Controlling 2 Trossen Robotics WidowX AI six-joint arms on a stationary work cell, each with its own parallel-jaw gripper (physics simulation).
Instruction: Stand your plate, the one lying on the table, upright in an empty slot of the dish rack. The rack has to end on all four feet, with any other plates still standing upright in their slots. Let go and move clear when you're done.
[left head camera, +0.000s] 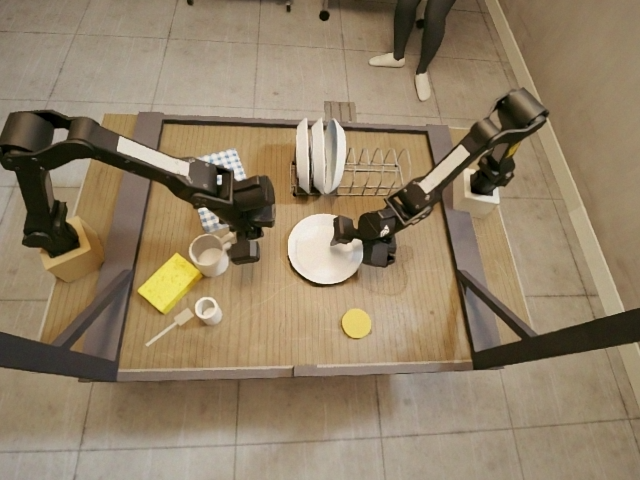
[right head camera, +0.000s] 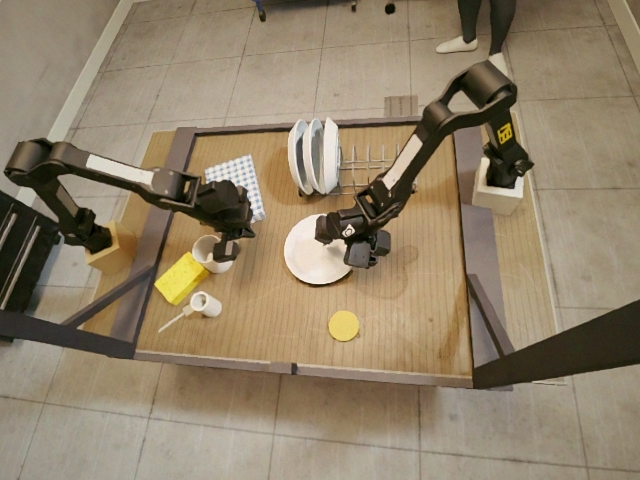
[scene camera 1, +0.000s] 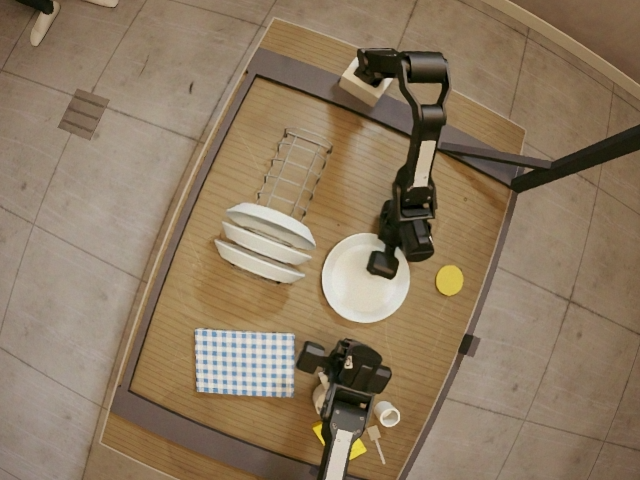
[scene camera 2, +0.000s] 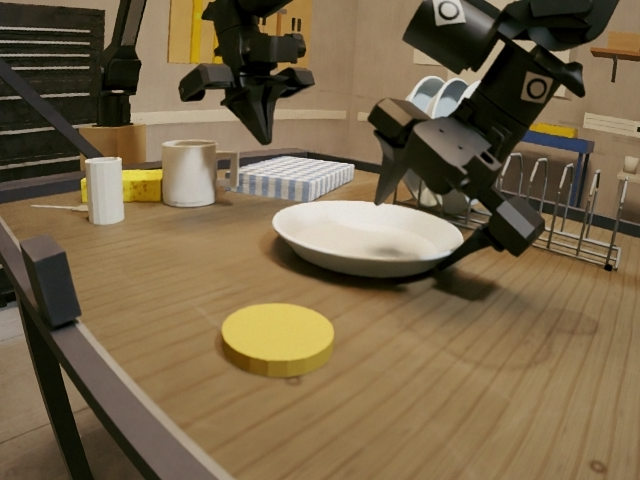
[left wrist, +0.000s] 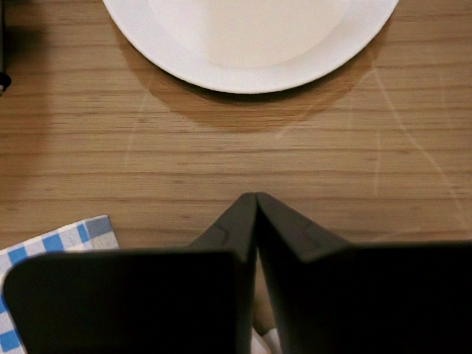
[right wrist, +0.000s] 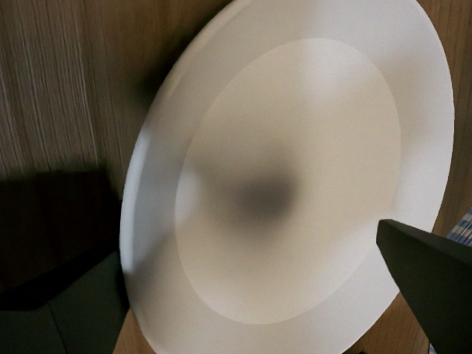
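Seen in the pictures: left gripper, fingertip midpoint: (left head camera: 262, 235) (right head camera: 254, 236) (scene camera 1: 343, 349) (scene camera 2: 266, 144) (left wrist: 254, 203); right gripper, fingertip midpoint: (left head camera: 344, 248) (right head camera: 339, 248) (scene camera 2: 408, 236) (right wrist: 262, 235); left arm's base, link origin: (left head camera: 62, 241) (right head camera: 100, 241) (scene camera 2: 112, 125); right arm's base, link origin: (left head camera: 481, 185) (right head camera: 501, 177) (scene camera 1: 371, 72).
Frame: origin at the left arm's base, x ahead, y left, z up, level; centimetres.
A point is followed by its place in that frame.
Note:
The white plate (left head camera: 310, 253) {x 50.5, y -28.0, z -8.6 cm} (scene camera 1: 356, 294) {x 51.0, y -26.6, z -8.5 cm} (scene camera 2: 351, 237) {x 52.5, y -27.7, z -8.6 cm} (left wrist: 250, 40) {x 49.3, y -26.3, z -8.6 cm} (right wrist: 325, 125) {x 52.2, y -32.1, z -8.6 cm} lies face up on the table. My right gripper (scene camera 2: 409, 235) {x 58.5, y -31.8, z -6.4 cm} (right wrist: 262, 235) {x 58.5, y -31.8, z -6.4 cm} is open and empty, tilted across the plate's right rim: one finger hangs above the plate, the other is low at the outside of the rim. Whether that finger touches or is under the rim is unclear. My left gripper (scene camera 2: 266, 142) {x 40.3, y -21.0, z -0.1 cm} (left wrist: 254, 203) {x 40.3, y -21.0, z -0.1 cm} is shut and empty, above the table left of the plate. The wire dish rack (left head camera: 368, 195) {x 75.3, y -20.3, z -8.8 cm} (scene camera 2: 584, 256) {x 81.4, y -23.8, z -8.8 cm} stands behind, with three plates (left head camera: 302, 160) {x 57.2, y -10.9, z 7.2 cm} upright in its left part and empty slots right of them.
A checkered cloth (right head camera: 235, 173) {x 41.5, y 6.1, z -6.3 cm} (scene camera 1: 242, 361) {x 39.5, y 1.1, z -6.3 cm} lies at the left. A mug (scene camera 2: 188, 175) {x 29.3, y -20.9, z -4.8 cm}, a yellow sponge (left head camera: 170, 283) {x 16.5, y -18.8, z -6.0 cm}, a small white cup (left head camera: 209, 311) {x 21.4, y -28.6, z -9.1 cm} and a spatula (left head camera: 165, 333) {x 10.5, y -27.9, z -9.3 cm} are at the left too. A yellow disc (scene camera 1: 449, 280) {x 50.6, y -49.4, z -8.2 cm} (scene camera 2: 277, 335) {x 50.8, y -50.4, z -8.2 cm} lies in front of the plate.

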